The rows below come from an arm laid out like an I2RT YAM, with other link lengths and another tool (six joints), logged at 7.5 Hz.
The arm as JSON. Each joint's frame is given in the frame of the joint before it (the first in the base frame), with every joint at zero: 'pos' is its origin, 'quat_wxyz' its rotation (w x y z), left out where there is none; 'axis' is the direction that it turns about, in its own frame. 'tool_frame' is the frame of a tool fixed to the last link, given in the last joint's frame.
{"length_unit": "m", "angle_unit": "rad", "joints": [
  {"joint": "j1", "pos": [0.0, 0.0, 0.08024], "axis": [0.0, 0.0, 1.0]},
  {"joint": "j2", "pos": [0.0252, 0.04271, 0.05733], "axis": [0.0, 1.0, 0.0]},
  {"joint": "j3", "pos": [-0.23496, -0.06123, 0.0], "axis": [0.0, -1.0, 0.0]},
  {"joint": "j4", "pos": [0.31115, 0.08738, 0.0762], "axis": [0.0, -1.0, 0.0]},
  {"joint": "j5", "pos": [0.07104, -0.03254, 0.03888], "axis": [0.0, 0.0, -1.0]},
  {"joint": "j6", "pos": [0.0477, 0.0, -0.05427], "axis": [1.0, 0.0, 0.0]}
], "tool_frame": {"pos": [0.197, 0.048, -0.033], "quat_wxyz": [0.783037, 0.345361, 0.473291, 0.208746]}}
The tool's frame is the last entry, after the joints.
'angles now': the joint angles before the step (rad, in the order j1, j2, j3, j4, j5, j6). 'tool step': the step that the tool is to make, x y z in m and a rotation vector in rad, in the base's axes. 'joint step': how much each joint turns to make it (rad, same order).
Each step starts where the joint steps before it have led.
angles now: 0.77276 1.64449 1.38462 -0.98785 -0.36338 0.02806
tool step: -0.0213 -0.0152 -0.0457 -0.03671 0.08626 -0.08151
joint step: -0.00116 -0.04329 -0.19257 0.09526 -0.00897 0.09294
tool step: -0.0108 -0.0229 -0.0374 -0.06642 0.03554 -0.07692
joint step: -0.00590 -0.03505 -0.13873 0.05523 0.03958 0.06746
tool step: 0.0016 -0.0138 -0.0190 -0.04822 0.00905 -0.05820
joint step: -0.01087 -0.00497 -0.05218 0.02054 0.03783 0.04248
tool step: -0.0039 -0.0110 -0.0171 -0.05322 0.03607 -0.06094
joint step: -0.00356 0.01908 -0.02869 0.00080 0.02369 0.05638
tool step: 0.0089 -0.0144 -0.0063 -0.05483 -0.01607 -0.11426
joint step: -0.00988 -0.04507 -0.04499 -0.00223 0.06585 0.09860
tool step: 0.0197 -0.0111 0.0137 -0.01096 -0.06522 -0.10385
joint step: -0.02139 -0.10272 -0.03713 -0.01165 0.06504 0.07350
